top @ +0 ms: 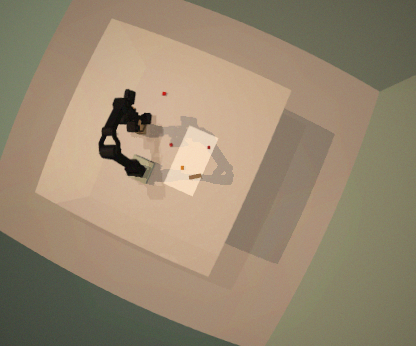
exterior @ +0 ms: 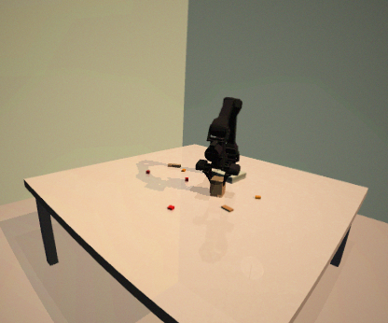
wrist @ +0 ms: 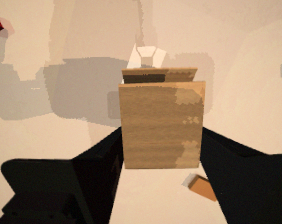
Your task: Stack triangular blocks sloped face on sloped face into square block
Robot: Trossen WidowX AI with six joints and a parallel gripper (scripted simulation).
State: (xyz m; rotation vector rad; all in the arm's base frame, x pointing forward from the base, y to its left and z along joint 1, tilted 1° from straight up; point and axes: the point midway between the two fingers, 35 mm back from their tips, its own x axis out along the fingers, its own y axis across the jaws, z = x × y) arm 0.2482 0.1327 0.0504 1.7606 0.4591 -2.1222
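My gripper tip is 12 cm to the right of the brown piece, 7 cm short of it and 5 cm above it. From my gripper tip the other things lie so: wooden triangular block (1 cm ahead, 1 cm above).
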